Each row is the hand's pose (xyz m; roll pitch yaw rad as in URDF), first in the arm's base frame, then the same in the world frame.
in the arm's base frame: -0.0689 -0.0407 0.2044 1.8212 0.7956 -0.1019
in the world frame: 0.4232 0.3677 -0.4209 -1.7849 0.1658 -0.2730
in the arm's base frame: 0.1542 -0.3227 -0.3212 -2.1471 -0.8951 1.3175
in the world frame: 1.0398 0.5223 -0.4592 0.0369 0.1878 -2.4129
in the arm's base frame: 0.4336 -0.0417 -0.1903 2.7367 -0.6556 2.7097
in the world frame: 0.9935 0.1239 -0.5744 -0.2139 -0.3769 3.0643
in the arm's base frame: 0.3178 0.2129 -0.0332 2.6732 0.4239 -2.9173
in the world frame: 0.7497 -0.0364 -0.4410 0.7755 -0.8036 1.5816
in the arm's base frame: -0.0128 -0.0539 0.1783 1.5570 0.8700 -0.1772
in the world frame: 0.4742 0.3498 -0.4538 -1.9823 0.1194 -0.1951
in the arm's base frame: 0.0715 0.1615 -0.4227 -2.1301 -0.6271 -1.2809
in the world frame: 0.9842 0.1752 -0.1014 2.5868 1.0238 2.0319
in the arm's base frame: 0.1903 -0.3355 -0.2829 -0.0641 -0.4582 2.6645
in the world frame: 1.0260 0.5097 -0.5101 -3.0402 -0.5780 3.0675
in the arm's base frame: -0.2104 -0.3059 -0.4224 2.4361 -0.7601 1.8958
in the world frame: 0.9567 0.7185 -0.1461 -1.2325 -0.1720 -2.6102
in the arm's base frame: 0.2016 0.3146 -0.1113 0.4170 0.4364 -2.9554
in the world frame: 0.7418 -0.0498 -0.2686 -1.4637 -0.8404 1.5801
